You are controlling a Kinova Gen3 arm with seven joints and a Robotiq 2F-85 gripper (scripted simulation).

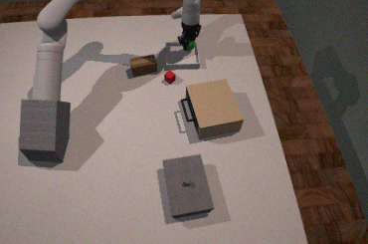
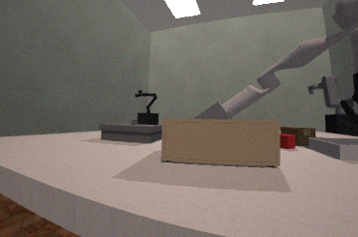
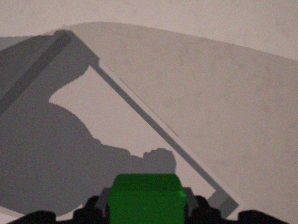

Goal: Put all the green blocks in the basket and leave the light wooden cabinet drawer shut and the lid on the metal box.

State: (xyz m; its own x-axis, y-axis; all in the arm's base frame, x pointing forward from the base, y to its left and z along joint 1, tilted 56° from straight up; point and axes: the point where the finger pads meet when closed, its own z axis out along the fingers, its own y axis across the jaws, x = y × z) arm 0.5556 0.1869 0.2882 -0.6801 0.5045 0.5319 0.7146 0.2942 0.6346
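Right now my hand is 3 cm to the left of the basket, 3 cm past it and 3 cm above it. Round my hand: blue block: 23 cm behind, 10 cm to the right, 3 cm below; then cardboard box: 21 cm behind, 10 cm to the right, 1 cm below; then red block: 17 cm to the right, 10 cm behind, 3 cm below.
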